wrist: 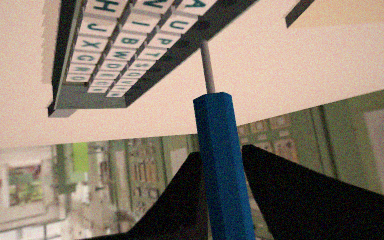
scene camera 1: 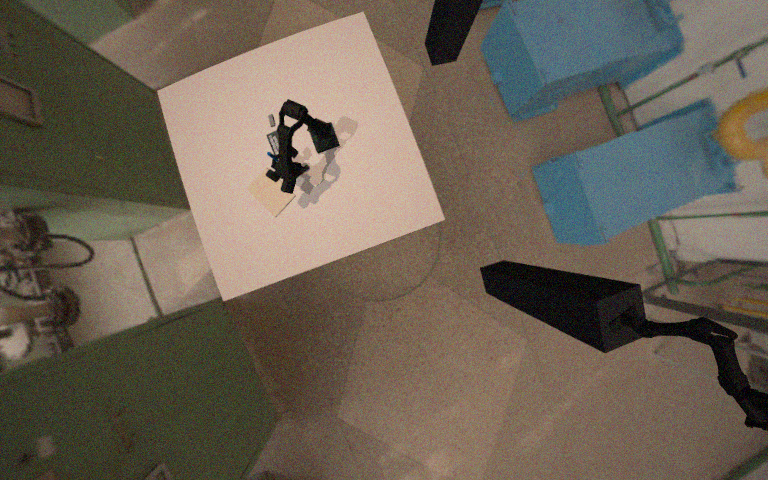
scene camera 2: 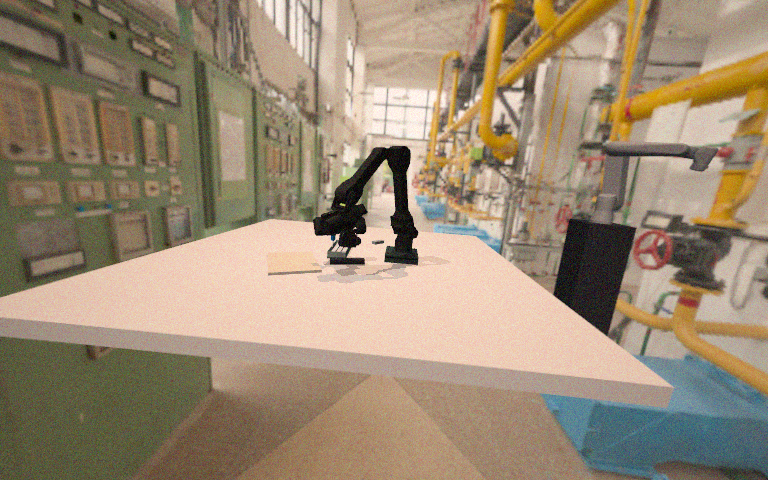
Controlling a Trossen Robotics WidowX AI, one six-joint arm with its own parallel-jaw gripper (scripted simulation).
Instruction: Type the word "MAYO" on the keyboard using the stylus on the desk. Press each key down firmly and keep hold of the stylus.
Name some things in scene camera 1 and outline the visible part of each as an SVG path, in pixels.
A tan pad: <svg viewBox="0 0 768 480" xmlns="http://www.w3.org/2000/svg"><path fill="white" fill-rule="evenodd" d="M266 168L253 180L247 190L276 218L296 195L281 191L282 182L280 180L274 182L265 175L268 172Z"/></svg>
